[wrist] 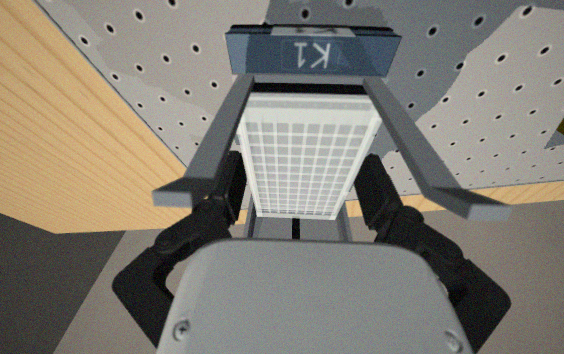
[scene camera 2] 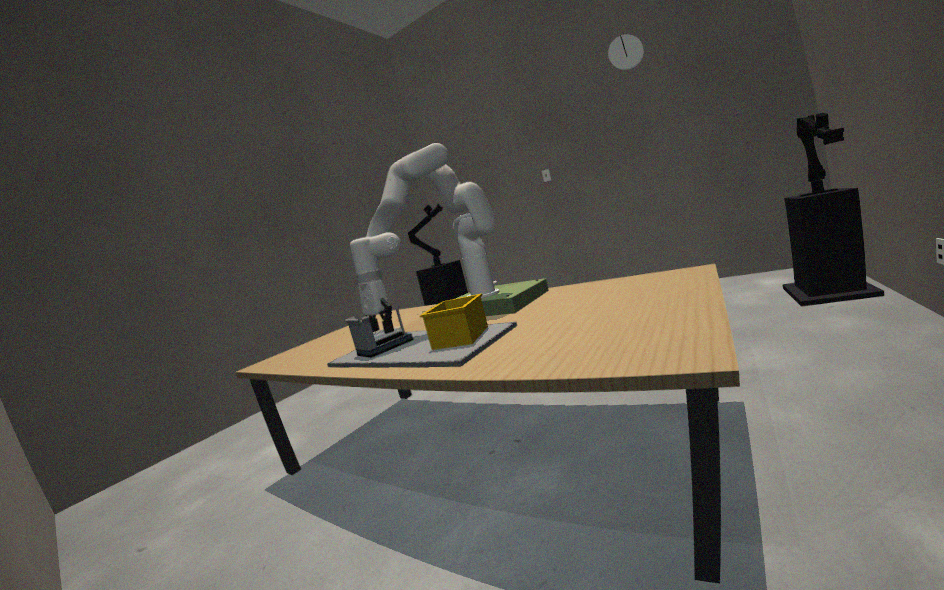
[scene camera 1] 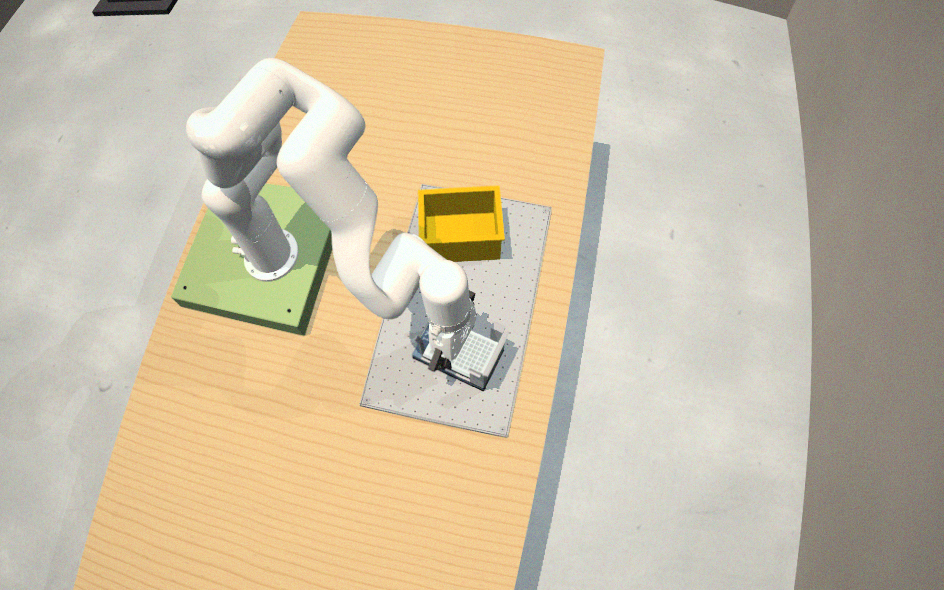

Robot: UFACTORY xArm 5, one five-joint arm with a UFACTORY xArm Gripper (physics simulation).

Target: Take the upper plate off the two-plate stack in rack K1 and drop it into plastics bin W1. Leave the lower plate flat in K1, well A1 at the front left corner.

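Places are measured from the arm's base along level axes (x ahead, y left, z up), in centimetres.
Pixels of known places: gripper, fingertip midpoint: [wrist: 301, 167] [scene camera 2: 382, 332]; arm's base, link origin: [scene camera 2: 483, 295] [scene camera 1: 271, 255].
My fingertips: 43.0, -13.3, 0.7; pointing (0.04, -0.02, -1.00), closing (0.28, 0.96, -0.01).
For each thing: its top centre in the pictures, then the offset to it from my fingertips, as dx, dy, dz. Level surfaces: height alone.
- upper plate, top centre: [wrist: 299, 181] [scene camera 1: 461, 348] [scene camera 2: 378, 333] +1.5, -0.4, +0.2
- Plastics bin W1, top centre: [scene camera 1: 460, 213] [scene camera 2: 452, 303] -3.6, +26.2, +4.9
- grey perforated board, top centre: [wrist: 452, 84] [scene camera 1: 460, 300] [scene camera 2: 416, 343] -1.0, +11.6, -5.0
- wooden table, surface height: dz -6.4
The upper plate [scene camera 1: 478, 353] [wrist: 305, 170], white with a square grid, lies flat in rack K1 [scene camera 1: 482, 385] [scene camera 2: 397, 342] [wrist: 260, 57], between its grey corner guides. The lower plate cannot be told apart beneath it. My gripper [scene camera 1: 455, 331] [scene camera 2: 381, 324] [wrist: 301, 167] is open and empty. In the wrist view its black fingers stand apart, one on each long side of the plate, with gaps between fingers and plate. Their exact height beside the stack is unclear. Plastics bin W1 [scene camera 1: 460, 249] [scene camera 2: 455, 329] is a yellow open box; its visible floor is empty.
The rack and bin stand on a grey perforated board [scene camera 1: 431, 410] [scene camera 2: 445, 358] on the wooden table [scene camera 1: 278, 452] [scene camera 2: 612, 340]. Grey guides [wrist: 217, 135] [wrist: 407, 140] rise at the rack's corners near my fingers. The arm's green base [scene camera 1: 229, 299] [scene camera 2: 518, 295] stands behind the board.
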